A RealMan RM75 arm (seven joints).
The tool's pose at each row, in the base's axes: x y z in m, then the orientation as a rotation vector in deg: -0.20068 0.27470 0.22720 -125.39 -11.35 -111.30; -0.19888 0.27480 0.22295 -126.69 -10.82 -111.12; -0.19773 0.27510 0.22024 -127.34 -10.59 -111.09; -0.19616 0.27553 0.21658 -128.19 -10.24 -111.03; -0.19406 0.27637 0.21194 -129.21 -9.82 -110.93; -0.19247 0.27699 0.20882 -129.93 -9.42 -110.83; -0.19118 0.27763 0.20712 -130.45 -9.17 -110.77; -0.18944 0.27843 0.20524 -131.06 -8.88 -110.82; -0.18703 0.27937 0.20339 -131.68 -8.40 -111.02; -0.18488 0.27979 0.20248 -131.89 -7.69 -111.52; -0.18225 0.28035 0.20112 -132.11 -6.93 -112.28; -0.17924 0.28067 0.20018 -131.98 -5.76 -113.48; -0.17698 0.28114 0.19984 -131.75 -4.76 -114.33; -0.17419 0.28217 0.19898 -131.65 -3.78 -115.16; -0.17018 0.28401 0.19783 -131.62 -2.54 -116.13; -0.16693 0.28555 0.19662 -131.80 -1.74 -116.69
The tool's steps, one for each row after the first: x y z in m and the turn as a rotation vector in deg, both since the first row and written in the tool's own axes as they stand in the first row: -0.00400 0.00061 0.00223 -0.89 -0.68 -0.17; -0.00655 0.00077 0.00371 -1.35 -1.00 -0.30; -0.01001 0.00097 0.00573 -1.96 -1.41 -0.44; -0.01438 0.00096 0.00847 -2.68 -1.92 -0.60; -0.01730 0.00094 0.01050 -3.22 -2.28 -0.65; -0.01885 0.00074 0.01209 -3.60 -2.54 -0.71; -0.02053 0.00050 0.01416 -4.11 -2.79 -0.85; -0.02211 0.00028 0.01692 -4.76 -2.96 -0.96; -0.02276 0.00044 0.01919 -5.42 -2.78 -0.92; -0.02381 0.00061 0.02202 -6.23 -2.48 -0.98; -0.02438 0.00108 0.02510 -7.22 -1.79 -0.90; -0.02446 0.00118 0.02743 -7.91 -1.23 -0.70; -0.02500 0.00090 0.03046 -8.67 -0.74 -0.57; -0.02572 0.00014 0.03490 -9.64 -0.21 -0.42; -0.02658 -0.00050 0.03854 -10.36 0.00 -0.38
